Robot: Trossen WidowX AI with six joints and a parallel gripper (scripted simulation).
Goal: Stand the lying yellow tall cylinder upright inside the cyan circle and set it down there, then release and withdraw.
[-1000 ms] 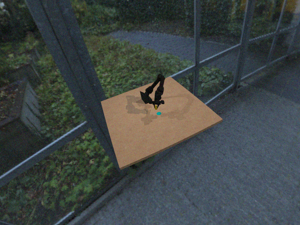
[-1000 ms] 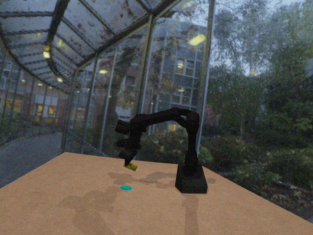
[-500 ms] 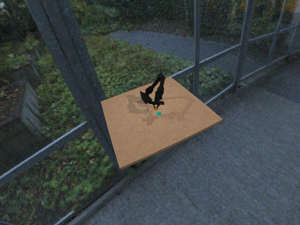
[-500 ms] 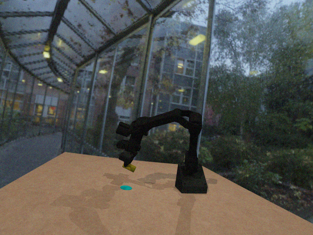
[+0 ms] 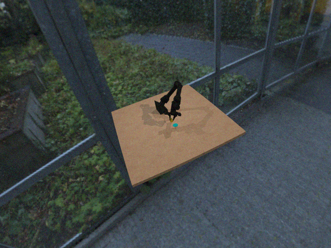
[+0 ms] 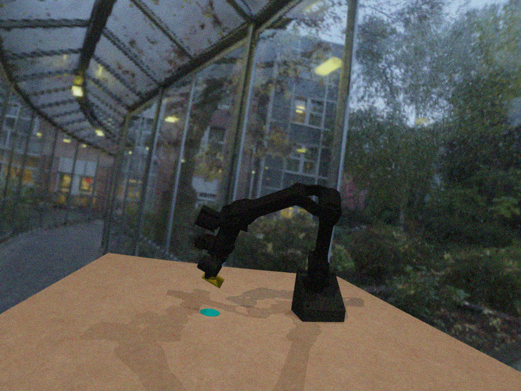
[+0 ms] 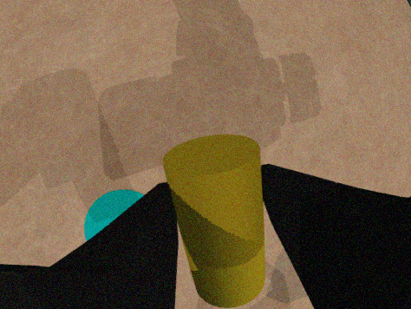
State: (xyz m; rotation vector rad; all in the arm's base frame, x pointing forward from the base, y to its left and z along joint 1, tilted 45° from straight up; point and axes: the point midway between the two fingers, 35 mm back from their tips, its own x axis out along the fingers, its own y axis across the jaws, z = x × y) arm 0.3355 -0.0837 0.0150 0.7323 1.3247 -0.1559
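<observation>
The cyan circle is 10 mm behind my gripper tip, 50 mm to the left of it and 100 mm below it. The rest, counted from my gripper tip: yellow tall cylinder 20 mm behind, 10 mm to the left, 10 mm below.
</observation>
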